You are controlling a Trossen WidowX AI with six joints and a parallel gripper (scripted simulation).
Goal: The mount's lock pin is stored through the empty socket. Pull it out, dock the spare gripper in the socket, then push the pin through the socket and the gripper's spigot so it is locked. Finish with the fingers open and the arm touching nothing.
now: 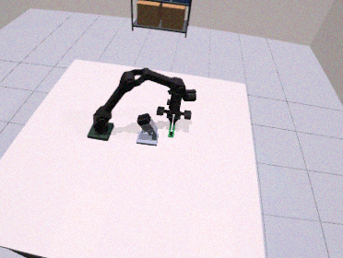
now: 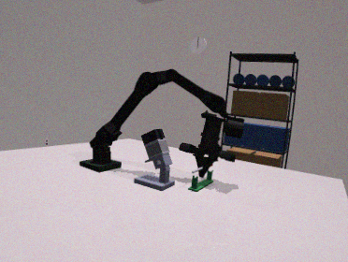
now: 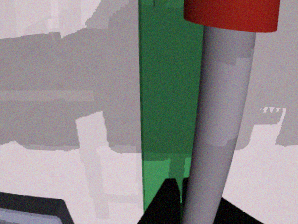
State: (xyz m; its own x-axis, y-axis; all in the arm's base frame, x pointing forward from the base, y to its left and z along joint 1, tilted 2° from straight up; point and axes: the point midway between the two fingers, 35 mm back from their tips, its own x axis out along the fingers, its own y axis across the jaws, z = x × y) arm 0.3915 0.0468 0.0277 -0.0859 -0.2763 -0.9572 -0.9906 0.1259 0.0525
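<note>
Right now the green cradle is 10 mm to the left of my gripper tip and 10 mm below it. Also, from my gripper tip: grey mount: 120 mm behind, 70 mm to the right, 20 mm above; then spare gripper: 130 mm behind, 80 mm to the right, 90 mm above.
</note>
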